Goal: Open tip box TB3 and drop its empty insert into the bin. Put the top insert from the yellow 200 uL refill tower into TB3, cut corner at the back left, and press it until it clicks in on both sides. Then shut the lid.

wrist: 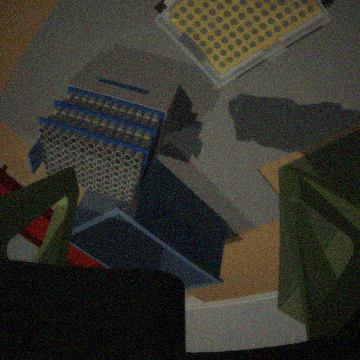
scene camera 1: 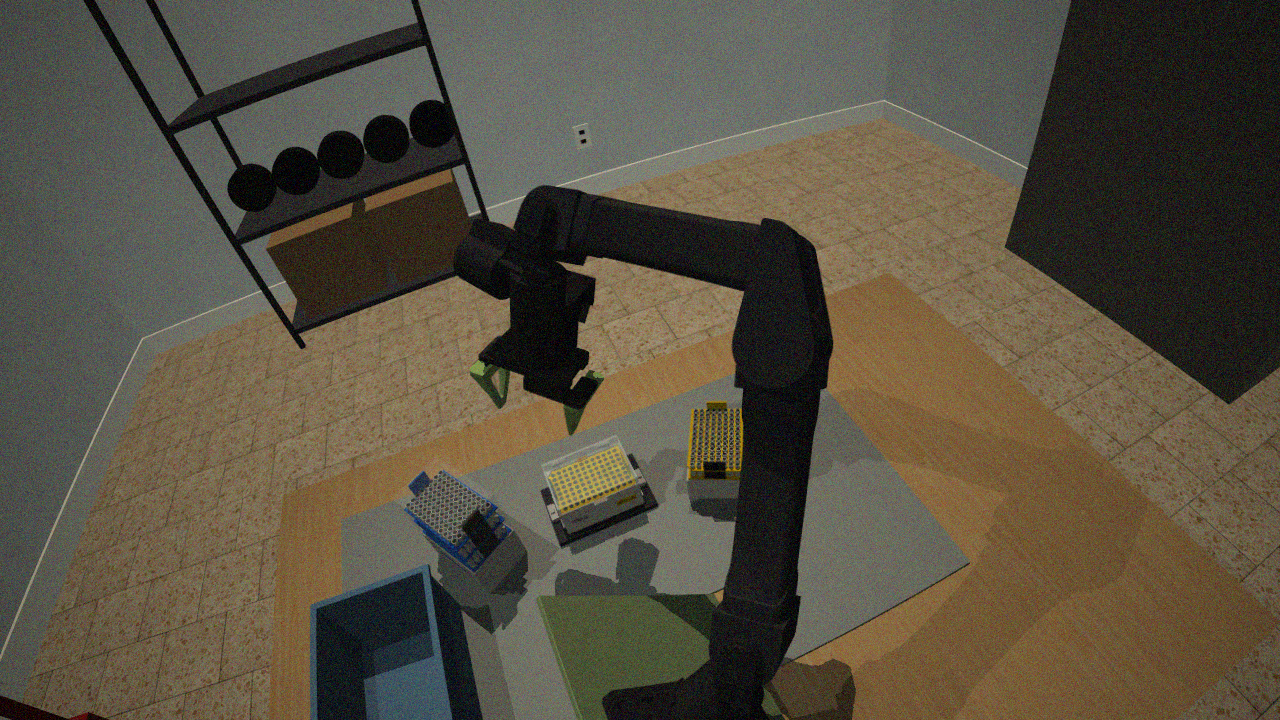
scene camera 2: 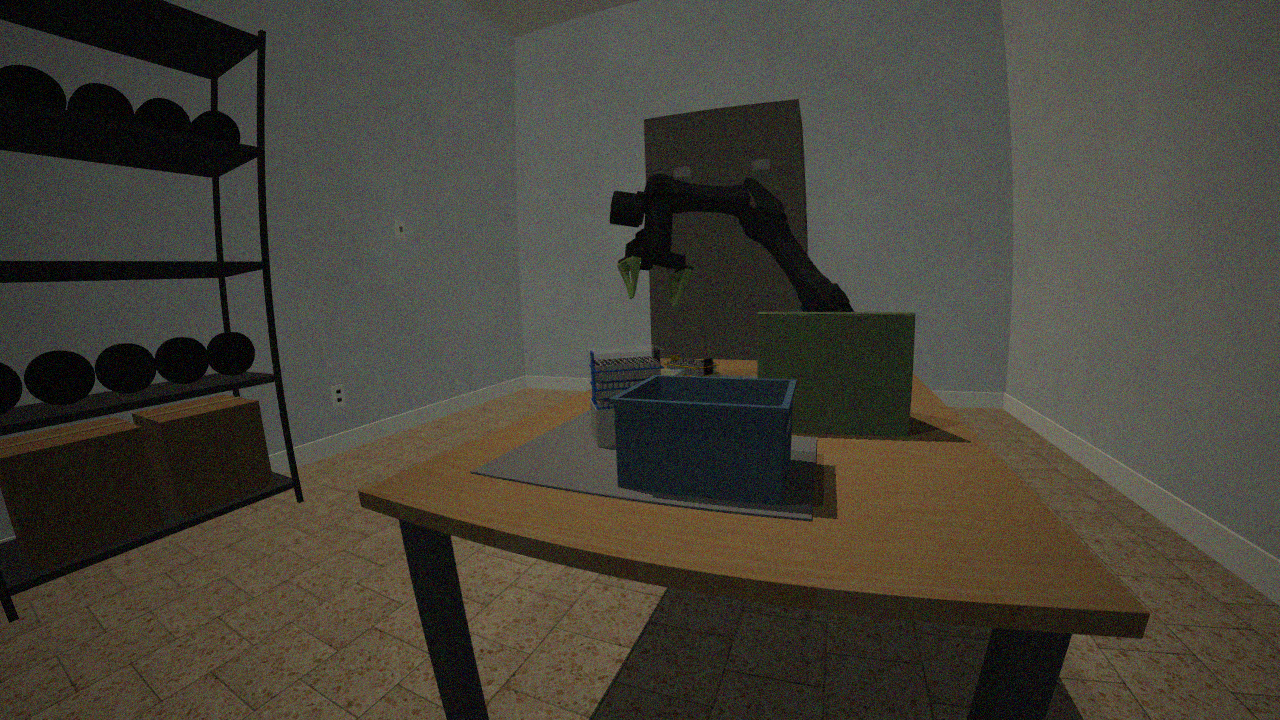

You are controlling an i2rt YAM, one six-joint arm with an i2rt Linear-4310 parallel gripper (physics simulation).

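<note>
My gripper (scene camera 1: pixel 536 419) (scene camera 2: pixel 654 300) (wrist: pixel 179 177) is open and empty, with its green fingers wide apart high above the mat. A tip box with a yellow perforated insert (scene camera 1: pixel 592 479) (wrist: pixel 240 32) sits in a dark holder at mid-mat. Clear plastic surrounds its top; I cannot tell whether the lid is shut, nor read its label. The yellow refill tower (scene camera 1: pixel 716 438) stands to its right in scene view 1, partly behind the arm. The blue bin (scene camera 1: pixel 456 644) (scene camera 2: pixel 702 447) (wrist: pixel 185 215) is at the near left in scene view 1. No loose insert shows inside the visible part.
A blue refill tower (scene camera 1: pixel 452 505) (scene camera 2: pixel 623 385) (wrist: pixel 95 165) stands between the tip box and the bin. A green block (scene camera 1: pixel 626 644) (scene camera 2: pixel 832 376) stands by the arm's base. A grey mat (scene camera 1: pixel 859 537) (scene camera 2: pixel 537 465) lies under the towers. Part of a red object (wrist: pixel 37 230) shows past the bin.
</note>
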